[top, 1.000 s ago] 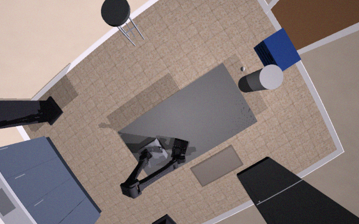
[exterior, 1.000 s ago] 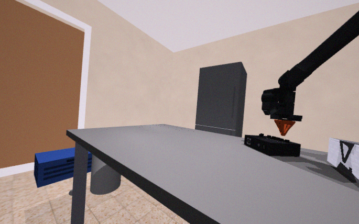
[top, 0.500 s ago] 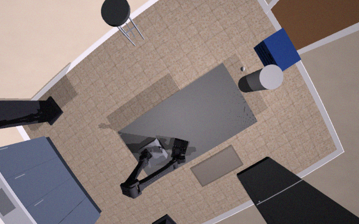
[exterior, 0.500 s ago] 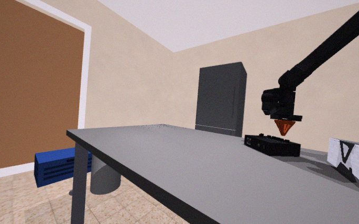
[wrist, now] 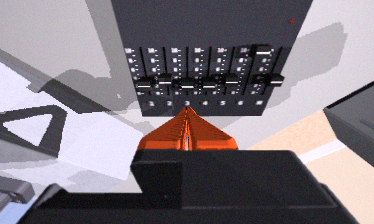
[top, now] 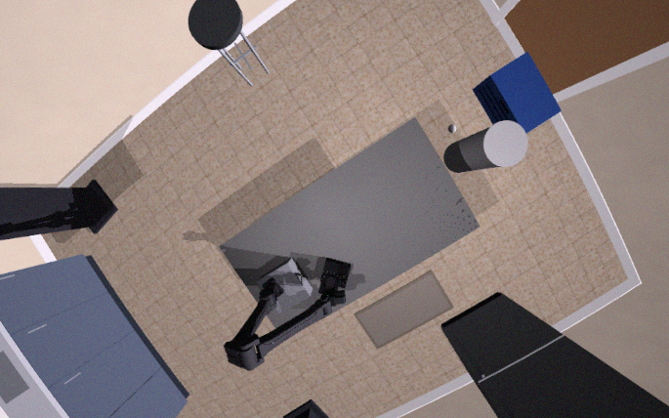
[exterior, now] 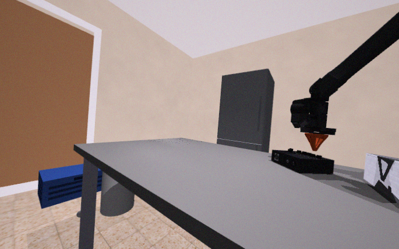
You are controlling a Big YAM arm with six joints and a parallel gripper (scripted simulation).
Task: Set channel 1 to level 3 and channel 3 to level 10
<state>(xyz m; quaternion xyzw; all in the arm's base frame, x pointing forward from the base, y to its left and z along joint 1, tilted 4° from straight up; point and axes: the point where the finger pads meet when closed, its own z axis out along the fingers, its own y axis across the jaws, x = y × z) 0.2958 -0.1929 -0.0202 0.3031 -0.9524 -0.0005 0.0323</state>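
The channel 3 cap lies 2 cm ahead of my hand, 1 cm to the left of it and 2 cm below it. From my hand the other things lie so: channel 1 fader cap (5 cm to the left, 2 cm below).
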